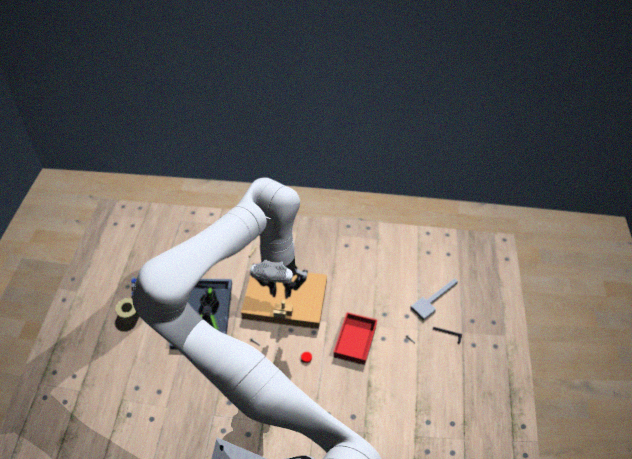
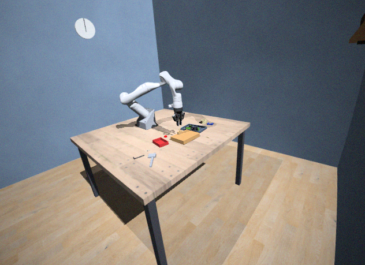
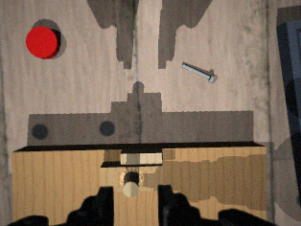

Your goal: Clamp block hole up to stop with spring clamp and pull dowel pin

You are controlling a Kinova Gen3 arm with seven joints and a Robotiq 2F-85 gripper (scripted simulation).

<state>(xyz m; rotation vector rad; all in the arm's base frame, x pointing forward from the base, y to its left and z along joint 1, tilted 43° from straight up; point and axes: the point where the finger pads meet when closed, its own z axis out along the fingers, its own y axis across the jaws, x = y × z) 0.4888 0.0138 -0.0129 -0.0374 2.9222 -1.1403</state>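
My gripper is now 21 cm to the right of the blue-grey tray, 12 cm above it and 3 cm past it. Also, from my hand: dowel pin: 7 cm below; bench board: 10 cm below, 5 cm ahead; wooden block: 8 cm below.
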